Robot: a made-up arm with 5 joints.
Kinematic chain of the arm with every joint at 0, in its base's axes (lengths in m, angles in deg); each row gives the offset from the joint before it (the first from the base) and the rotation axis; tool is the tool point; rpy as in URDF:
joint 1: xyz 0 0 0.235 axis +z
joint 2: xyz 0 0 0 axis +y
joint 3: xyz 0.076 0 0.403 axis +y
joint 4: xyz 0.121 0 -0.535 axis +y
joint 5: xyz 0.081 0 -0.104 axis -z
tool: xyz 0 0 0 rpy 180 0 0
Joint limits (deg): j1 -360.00..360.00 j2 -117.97..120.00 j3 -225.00..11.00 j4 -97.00..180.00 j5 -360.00..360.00
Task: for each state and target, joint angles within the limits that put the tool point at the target. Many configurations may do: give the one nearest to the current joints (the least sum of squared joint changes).
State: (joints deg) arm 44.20 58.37 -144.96 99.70 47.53
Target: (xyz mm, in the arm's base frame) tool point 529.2 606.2 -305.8
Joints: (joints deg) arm 48.88 91.65 -132.36 94.76 47.53
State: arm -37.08 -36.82 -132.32 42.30 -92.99
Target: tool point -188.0 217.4 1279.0
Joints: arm -49.15 -33.89 -145.91 34.78 -92.99
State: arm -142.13 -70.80 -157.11 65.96 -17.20
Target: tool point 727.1 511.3 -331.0
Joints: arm -144.88 -117.97 -186.58 54.31 -17.20
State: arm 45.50 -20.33 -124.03 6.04 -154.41
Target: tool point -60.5 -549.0 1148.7
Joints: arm 83.71 -52.19 -134.69 -2.22 -154.41
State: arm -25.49 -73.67 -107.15 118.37 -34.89
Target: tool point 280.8 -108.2 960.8
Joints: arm -21.07 -33.02 -94.67 111.01 -34.89
